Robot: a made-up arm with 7 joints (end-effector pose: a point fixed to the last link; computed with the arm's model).
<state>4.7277 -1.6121 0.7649 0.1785 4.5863 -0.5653 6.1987</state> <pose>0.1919 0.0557 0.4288 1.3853 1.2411 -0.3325</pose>
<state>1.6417 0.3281 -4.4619 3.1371 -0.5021 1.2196 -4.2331</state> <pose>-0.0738 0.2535 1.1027 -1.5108 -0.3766 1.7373</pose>
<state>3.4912 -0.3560 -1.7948 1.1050 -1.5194 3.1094 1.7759</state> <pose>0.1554 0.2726 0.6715 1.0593 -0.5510 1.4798</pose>
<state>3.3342 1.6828 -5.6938 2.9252 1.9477 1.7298 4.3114</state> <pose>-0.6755 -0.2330 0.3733 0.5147 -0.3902 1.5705</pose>
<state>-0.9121 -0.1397 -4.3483 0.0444 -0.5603 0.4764 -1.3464</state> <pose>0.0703 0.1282 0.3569 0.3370 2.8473 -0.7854</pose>
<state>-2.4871 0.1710 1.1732 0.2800 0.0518 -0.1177 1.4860</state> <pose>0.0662 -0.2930 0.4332 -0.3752 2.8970 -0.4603</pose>
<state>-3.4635 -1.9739 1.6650 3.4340 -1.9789 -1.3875 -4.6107</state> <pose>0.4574 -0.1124 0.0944 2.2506 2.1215 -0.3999</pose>
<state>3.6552 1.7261 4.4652 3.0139 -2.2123 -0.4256 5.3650</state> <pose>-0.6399 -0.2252 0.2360 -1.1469 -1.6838 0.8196</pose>
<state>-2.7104 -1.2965 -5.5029 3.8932 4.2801 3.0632 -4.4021</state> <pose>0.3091 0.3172 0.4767 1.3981 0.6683 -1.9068</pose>
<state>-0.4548 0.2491 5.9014 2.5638 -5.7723 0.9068 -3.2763</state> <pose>0.3224 -0.2404 1.0405 0.4813 1.6129 -0.2216</pose>
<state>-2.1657 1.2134 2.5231 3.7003 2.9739 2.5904 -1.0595</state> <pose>-0.3942 -0.3167 0.4029 -1.1639 1.5009 0.5255</pose>
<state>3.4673 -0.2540 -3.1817 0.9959 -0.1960 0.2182 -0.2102</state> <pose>0.4640 0.1497 0.5308 2.7875 0.9858 0.7935</pose>
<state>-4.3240 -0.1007 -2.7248 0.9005 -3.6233 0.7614 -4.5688</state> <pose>0.3056 -0.2934 0.5323 1.3321 1.0035 0.7443</pose>
